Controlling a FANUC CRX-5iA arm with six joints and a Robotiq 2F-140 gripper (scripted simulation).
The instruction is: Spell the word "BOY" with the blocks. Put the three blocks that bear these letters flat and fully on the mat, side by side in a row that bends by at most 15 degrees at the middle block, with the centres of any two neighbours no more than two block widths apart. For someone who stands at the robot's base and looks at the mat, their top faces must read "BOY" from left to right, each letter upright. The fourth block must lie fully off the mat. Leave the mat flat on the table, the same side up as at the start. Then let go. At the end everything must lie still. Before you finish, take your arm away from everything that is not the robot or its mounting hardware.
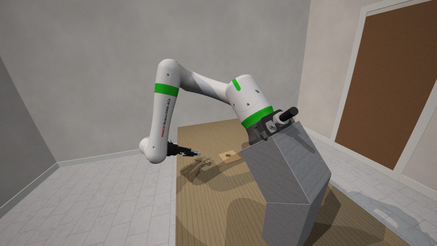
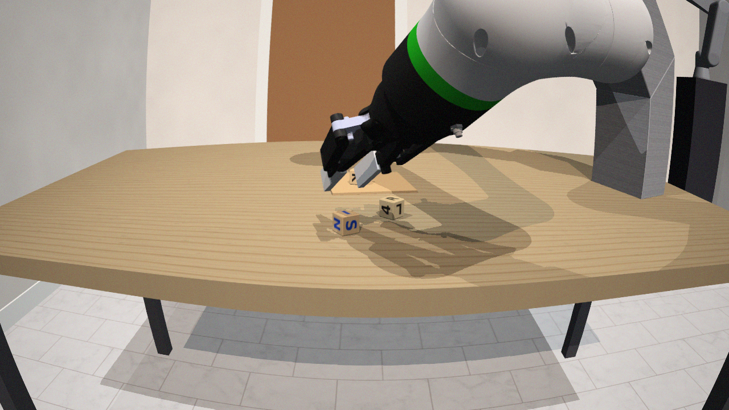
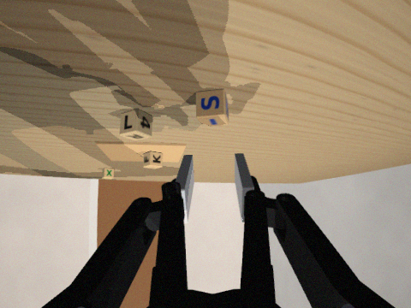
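Right now the block is 10 mm ahead of my hand, 10 mm to the right of it and 70 mm below it. From my hand the other things lie so: tan mat: 30 mm ahead, 260 mm to the right, 80 mm below.
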